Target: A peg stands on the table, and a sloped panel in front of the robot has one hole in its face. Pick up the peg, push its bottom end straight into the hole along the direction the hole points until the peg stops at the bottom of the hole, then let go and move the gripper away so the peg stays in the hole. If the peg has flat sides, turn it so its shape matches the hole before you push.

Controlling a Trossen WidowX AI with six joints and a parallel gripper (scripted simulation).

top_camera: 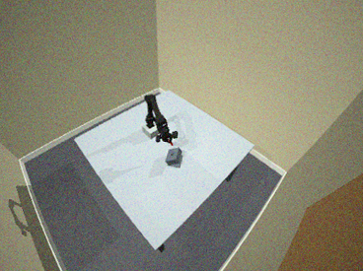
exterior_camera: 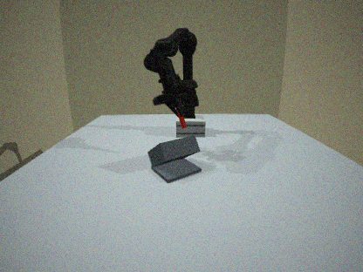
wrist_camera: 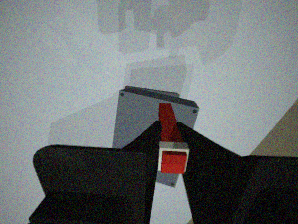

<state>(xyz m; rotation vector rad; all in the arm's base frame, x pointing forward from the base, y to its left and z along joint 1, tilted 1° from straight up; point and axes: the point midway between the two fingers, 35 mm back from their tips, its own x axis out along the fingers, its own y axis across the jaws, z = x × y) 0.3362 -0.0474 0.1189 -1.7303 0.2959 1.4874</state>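
My gripper tip is 100 mm above the grey sloped panel, 70 mm short of it and 30 mm to the left of it. From my gripper tip the other things lie so: red square peg: 20 mm above, 10 mm to the right.
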